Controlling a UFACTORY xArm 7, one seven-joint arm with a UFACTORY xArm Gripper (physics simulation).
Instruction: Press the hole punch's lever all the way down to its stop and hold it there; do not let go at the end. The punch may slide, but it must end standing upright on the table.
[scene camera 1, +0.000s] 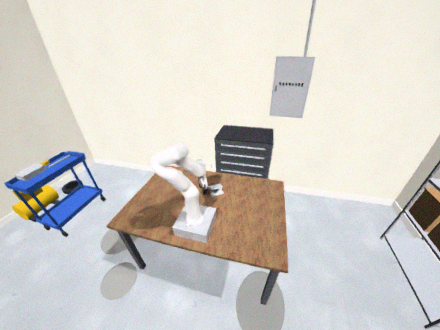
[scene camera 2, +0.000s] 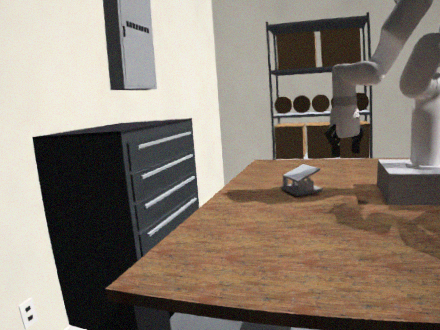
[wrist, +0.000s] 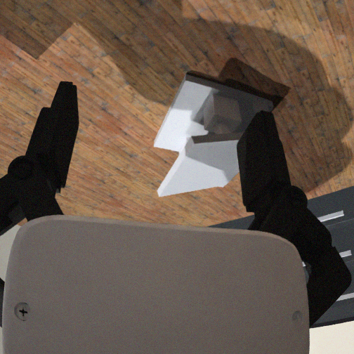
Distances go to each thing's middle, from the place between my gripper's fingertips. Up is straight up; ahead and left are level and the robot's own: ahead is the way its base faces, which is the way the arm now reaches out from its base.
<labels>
Right now my hand is 160 mm short of the lever (wrist: 210, 160), 80 mm above it and 60 mm to the left of it. Also, from my hand: grey hole punch (scene camera 2: 302, 187): 160 mm ahead, 100 mm below, 60 mm to the right.
</labels>
